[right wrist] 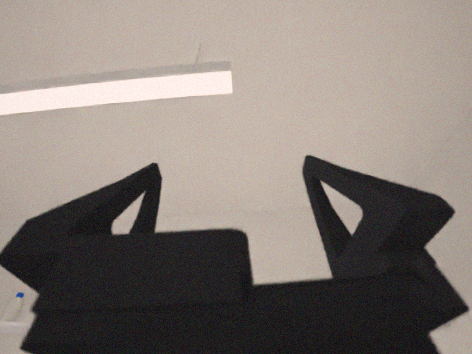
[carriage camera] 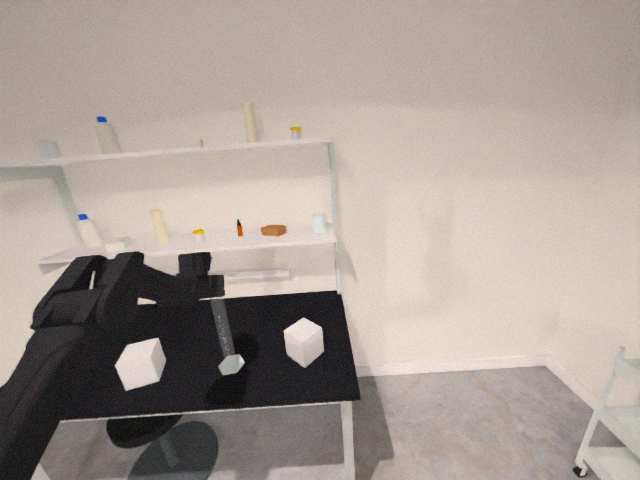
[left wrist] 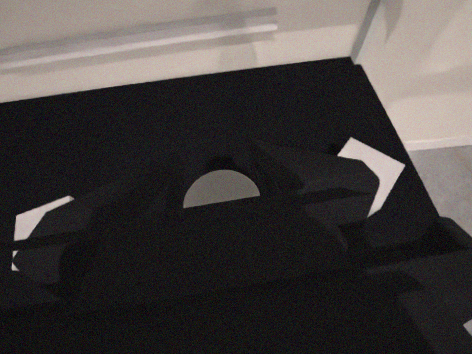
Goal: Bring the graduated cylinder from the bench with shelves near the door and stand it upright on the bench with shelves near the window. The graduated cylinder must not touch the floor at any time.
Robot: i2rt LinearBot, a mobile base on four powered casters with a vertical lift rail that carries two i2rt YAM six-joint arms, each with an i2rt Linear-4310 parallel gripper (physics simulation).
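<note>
The graduated cylinder is a clear, narrow tube with a pale hexagonal foot, in the carriage camera below the left gripper. It hangs near upright, foot down, slightly tilted in the picture, over the black bench top. Whether its foot touches the bench is hard to tell; a dark shadow lies beside it. In the left wrist view a grey half-round part of the cylinder shows between the fingers. My left gripper is shut on its upper part. My right gripper is open and empty, facing the wall and a ceiling lamp.
White blocks stand on the bench on both sides of the cylinder. Shelves with bottles and jars rise behind. A stool is under the bench. A white cart stands at the far right.
</note>
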